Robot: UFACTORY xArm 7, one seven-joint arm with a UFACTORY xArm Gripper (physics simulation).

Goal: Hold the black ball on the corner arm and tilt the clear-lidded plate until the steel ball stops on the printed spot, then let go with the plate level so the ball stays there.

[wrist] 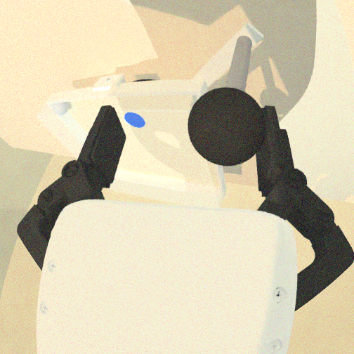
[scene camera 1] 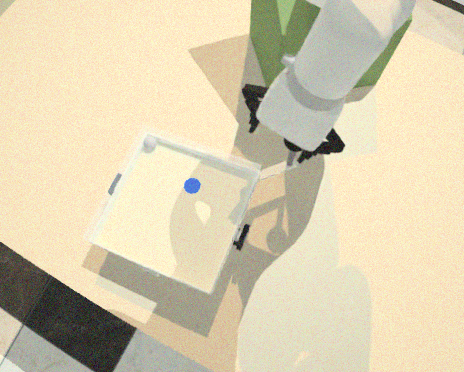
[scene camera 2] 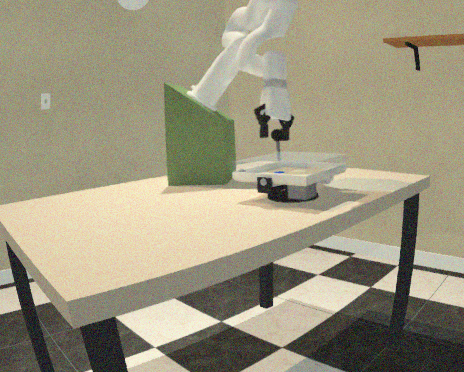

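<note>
The clear-lidded plate (scene camera 1: 135,215) (scene camera 2: 310,177) stands above the table with a blue printed spot (scene camera 1: 192,185) (scene camera 2: 279,172) (wrist: 135,120) on its floor. The steel ball (scene camera 1: 150,143) (wrist: 61,107) is in a plate corner, away from the spot, at the upper left in scene camera 1. The black ball (scene camera 1: 291,145) (scene camera 2: 277,135) (wrist: 226,126) sits on a grey post (scene camera 2: 278,150) (wrist: 241,60) on the corner arm (scene camera 1: 277,171). My gripper (scene camera 1: 277,143) (scene camera 2: 274,135) (wrist: 186,119) is open around the black ball, which is close to the right finger in the wrist view, with a wide gap to the left finger.
The plate is on a low grey and black base (scene camera 2: 302,191) on the wooden table (scene camera 1: 65,100) (scene camera 2: 150,235). A black bracket (scene camera 1: 241,237) is at the plate's side. The green pedestal (scene camera 2: 200,140) carries the arm. The table edge runs past the plate's lower side in scene camera 1.
</note>
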